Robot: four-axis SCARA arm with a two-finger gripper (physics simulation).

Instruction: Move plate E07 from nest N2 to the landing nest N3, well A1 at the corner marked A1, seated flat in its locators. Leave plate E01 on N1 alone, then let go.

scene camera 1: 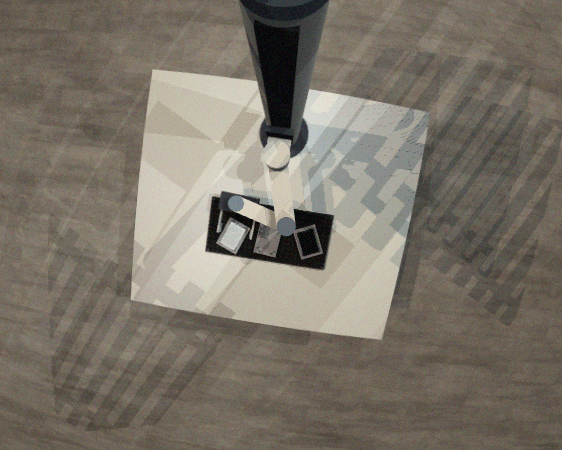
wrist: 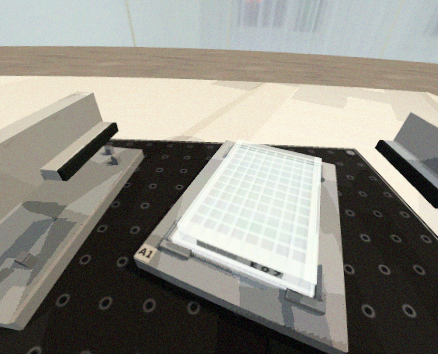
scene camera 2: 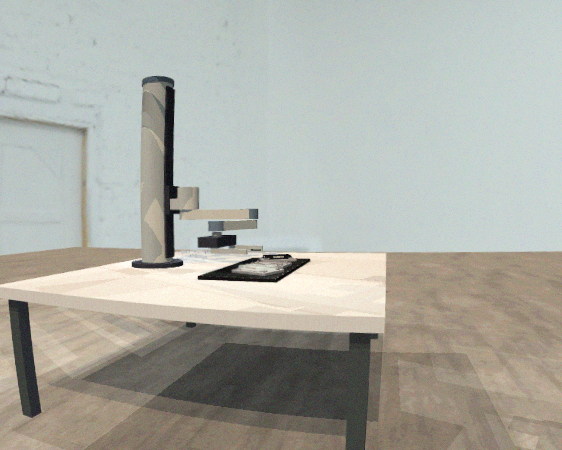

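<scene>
Plate E07, clear and pale with a grid of wells, lies on the left nest in scene camera 1. It looks flat, within the corner locators. The wrist view shows its label side near the camera and the A1 mark at the nest's near left corner. My gripper is open and empty, its fingers apart from the plate on both sides and above it. The middle nest holds no plate. A dark plate, likely E01, sits on the right nest; its label is unreadable.
The nests stand on a black perforated board on the pale table. The arm's column stands behind the board. The arm's elbow hangs over the board, between the middle and right nests.
</scene>
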